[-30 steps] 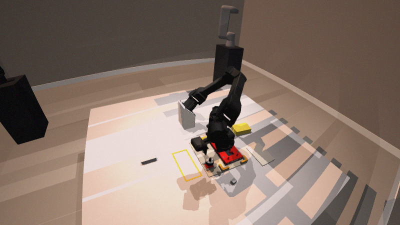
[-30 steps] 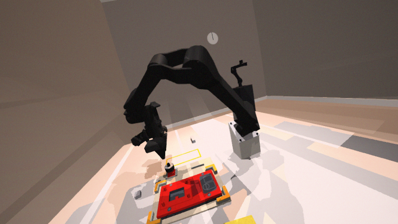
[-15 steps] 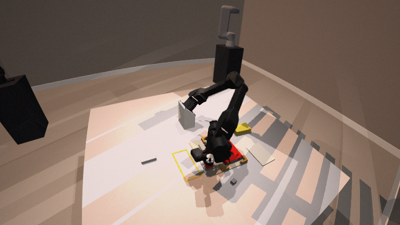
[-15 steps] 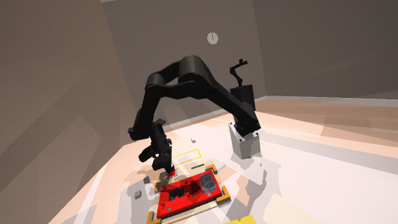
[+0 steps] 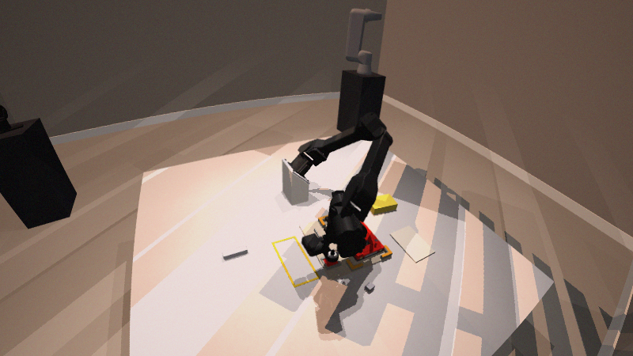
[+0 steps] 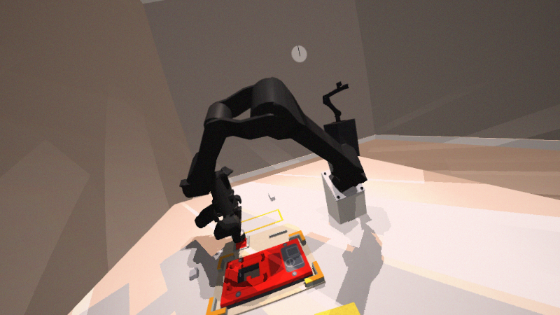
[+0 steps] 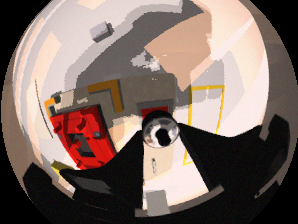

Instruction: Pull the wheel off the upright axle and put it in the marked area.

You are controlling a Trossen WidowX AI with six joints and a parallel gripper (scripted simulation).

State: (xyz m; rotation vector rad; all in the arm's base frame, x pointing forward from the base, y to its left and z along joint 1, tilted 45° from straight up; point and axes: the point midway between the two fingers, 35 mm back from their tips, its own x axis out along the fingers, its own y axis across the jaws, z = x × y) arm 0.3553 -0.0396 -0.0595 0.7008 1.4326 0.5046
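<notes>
The wheel is right at my gripper tip. Round my gripper tip: tan sheet 9 cm ahead, 29 cm to the left, 4 cm below; upright axle right at my gripper tip; small grey cube 14 cm ahead, 4 cm to the left, 3 cm below.
</notes>
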